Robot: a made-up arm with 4 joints.
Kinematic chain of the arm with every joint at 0, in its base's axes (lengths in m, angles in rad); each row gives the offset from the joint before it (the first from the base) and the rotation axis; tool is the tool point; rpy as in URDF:
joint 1: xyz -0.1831 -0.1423 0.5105 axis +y
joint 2: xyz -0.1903 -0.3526 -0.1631 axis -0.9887 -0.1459 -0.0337
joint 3: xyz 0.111 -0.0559 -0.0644 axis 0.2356 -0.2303 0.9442
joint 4: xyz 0 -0.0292 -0.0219 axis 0.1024 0.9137 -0.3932
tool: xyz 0.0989 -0.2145 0.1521 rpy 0 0 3.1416
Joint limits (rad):
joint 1: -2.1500..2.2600
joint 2: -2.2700..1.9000
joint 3: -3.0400..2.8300
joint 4: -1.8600..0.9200
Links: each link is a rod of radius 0.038 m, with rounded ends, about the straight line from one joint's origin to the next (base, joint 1, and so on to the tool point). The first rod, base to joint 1, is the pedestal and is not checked.
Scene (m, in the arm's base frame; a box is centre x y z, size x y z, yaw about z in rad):
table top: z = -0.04
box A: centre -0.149 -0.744 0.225 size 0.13 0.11 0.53 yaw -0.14
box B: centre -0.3 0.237 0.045 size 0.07 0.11 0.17 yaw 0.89
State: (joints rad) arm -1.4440 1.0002 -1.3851 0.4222
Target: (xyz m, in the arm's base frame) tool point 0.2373 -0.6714 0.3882
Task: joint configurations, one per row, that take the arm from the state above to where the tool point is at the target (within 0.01 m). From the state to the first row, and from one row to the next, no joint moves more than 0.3 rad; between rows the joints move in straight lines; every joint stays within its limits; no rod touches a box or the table.
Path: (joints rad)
1: -1.6793 0.8194 -1.6142 0.2056
2: -1.9147 0.6385 -1.8433 -0.0110
3: -2.1500 0.4577 -2.0724 -0.2276
4: -2.1317 0.2029 -1.9471 -0.0363
5: -2.1134 -0.0519 -1.8217 0.1549
6: -2.0950 -0.3067 -1.6963 0.3462
7: -2.0767 -0.5615 -1.5709 0.5375
8: -2.0584 -0.8162 -1.4456 0.7287
9: -2.0401 -1.0710 -1.3202 0.9200

